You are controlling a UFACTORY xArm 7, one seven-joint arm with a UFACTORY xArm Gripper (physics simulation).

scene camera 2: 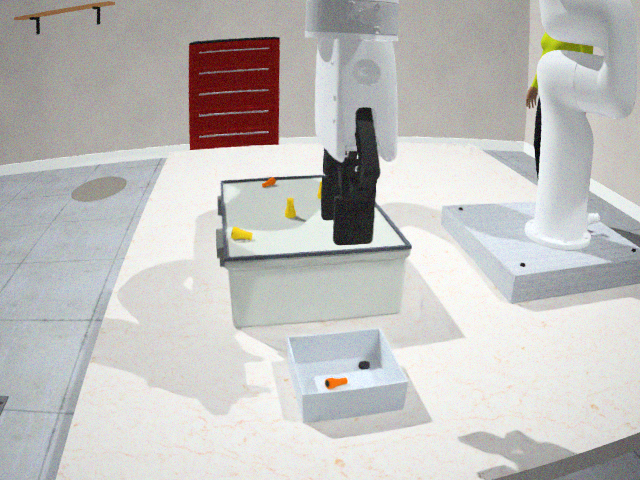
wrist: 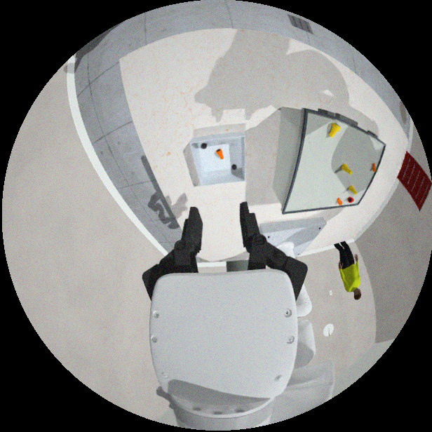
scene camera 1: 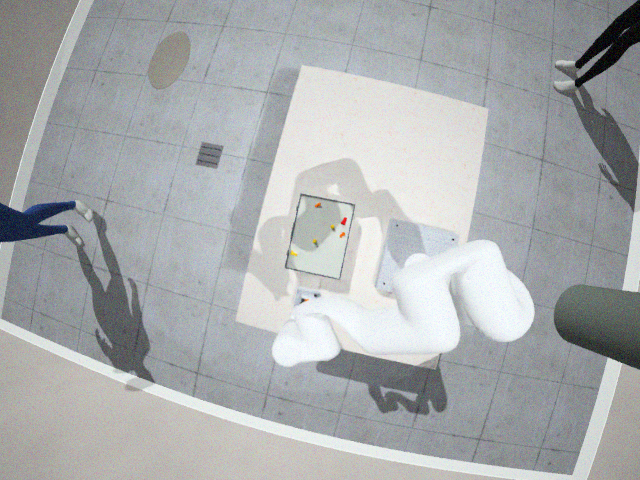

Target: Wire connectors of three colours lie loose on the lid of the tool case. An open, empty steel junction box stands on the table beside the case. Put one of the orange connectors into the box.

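Seen in the pictures: gripper, fingertip midpoint: (scene camera 2: 345, 230); arm's base, link origin: (scene camera 2: 557, 235).
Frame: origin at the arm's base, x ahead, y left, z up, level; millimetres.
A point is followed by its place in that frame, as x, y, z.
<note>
An orange connector (scene camera 1: 305, 299) @(460, 176, -36) (scene camera 2: 336, 382) @(459, 183, -35) (wrist: 220, 154) lies on its side on the floor of the steel box (scene camera 1: 299, 292) @(489, 150, -43) (scene camera 2: 356, 401) @(456, 233, -23) (wrist: 216, 177). My gripper (scene camera 2: 342, 229) @(457, 186, 133) (wrist: 219, 212) is open and empty, raised well above the box; the arm hides it in scene camera 1. On the case lid (scene camera 1: 325, 263) @(388, 8, 47) (wrist: 312, 165) are two orange connectors, one (scene camera 1: 317, 205) @(439, -214, 55) (scene camera 2: 269, 182) @(437, -212, 54) (wrist: 374, 167) by the far edge and one (scene camera 1: 342, 235) @(332, -105, 56) (wrist: 339, 201) near a red connector (scene camera 1: 343, 221) @(333, -160, 59) (wrist: 350, 199). Three yellow ones include one (scene camera 1: 293, 253) @(515, -19, 58) (scene camera 2: 241, 234) @(515, -14, 55) (wrist: 334, 130) near a corner.
The tool case (scene camera 2: 315, 294) @(441, 49, -5) stands close beside the box, its lid higher than the box rim. The arm's grey base plate (scene camera 1: 423, 237) @(-11, -131, -4) (scene camera 2: 485, 258) @(156, -4, -21) (wrist: 305, 231) is beside the case. A person (wrist: 350, 275) stands beyond the table.
</note>
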